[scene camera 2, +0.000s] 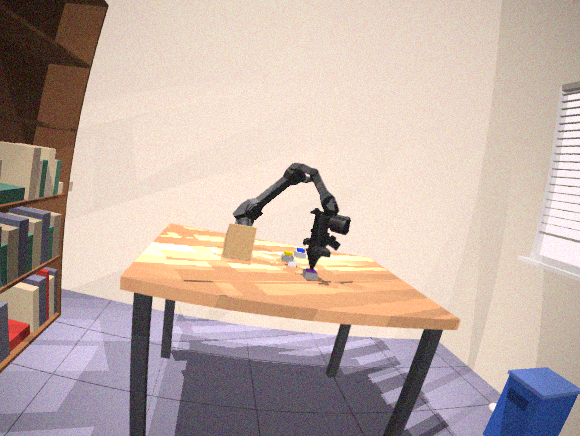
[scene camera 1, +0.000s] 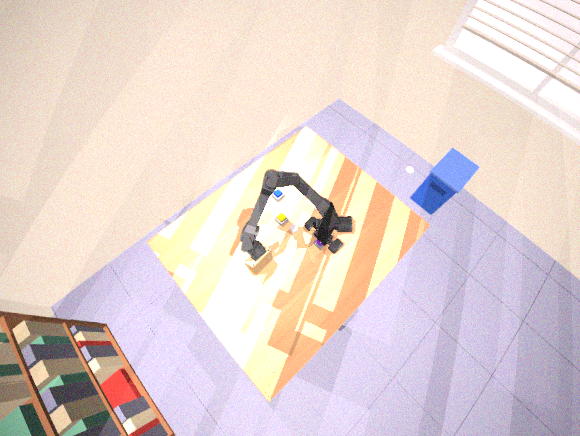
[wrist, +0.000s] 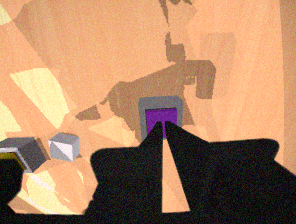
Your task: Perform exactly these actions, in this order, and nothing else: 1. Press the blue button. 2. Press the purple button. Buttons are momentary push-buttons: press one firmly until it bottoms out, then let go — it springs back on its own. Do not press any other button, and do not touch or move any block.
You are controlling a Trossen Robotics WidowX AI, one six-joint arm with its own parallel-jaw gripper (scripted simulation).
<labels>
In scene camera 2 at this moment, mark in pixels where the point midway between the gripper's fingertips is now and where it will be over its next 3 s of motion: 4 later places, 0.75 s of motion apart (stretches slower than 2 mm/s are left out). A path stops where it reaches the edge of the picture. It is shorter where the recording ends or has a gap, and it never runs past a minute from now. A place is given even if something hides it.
My gripper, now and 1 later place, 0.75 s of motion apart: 311, 269; 310, 237
</labels>
